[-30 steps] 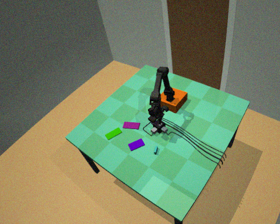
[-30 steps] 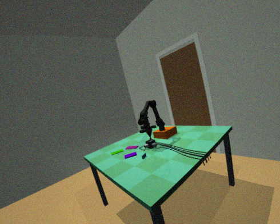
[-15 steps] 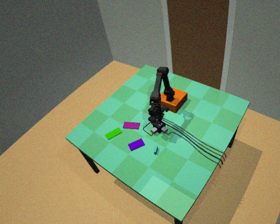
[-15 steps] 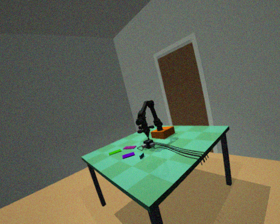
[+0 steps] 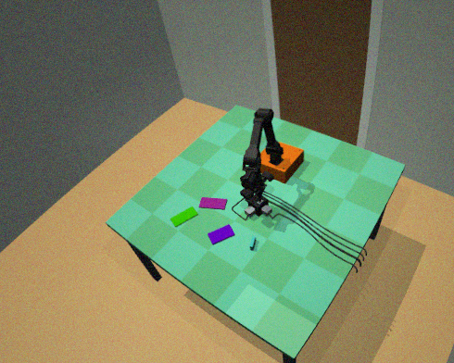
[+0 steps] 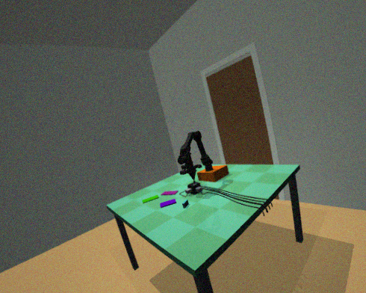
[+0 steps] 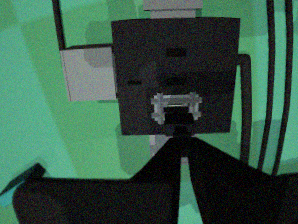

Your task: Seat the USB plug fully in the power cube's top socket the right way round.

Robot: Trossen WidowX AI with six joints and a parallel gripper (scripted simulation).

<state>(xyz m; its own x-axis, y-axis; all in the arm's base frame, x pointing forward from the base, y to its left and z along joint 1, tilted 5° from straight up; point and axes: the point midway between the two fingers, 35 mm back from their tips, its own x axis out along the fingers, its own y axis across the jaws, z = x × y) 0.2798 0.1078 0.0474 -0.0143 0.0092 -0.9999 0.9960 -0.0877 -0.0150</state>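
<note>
Now: the USB plug 2 cm below my gripper tip. The rest, counted from my gripper tip: small teal piece: 19 cm ahead, 11 cm to the left, 10 cm below; then magenta piece: 25 cm to the right, 12 cm below, 12 cm ahead; then green block: 32 cm to the right, 29 cm ahead, 12 cm below.
</note>
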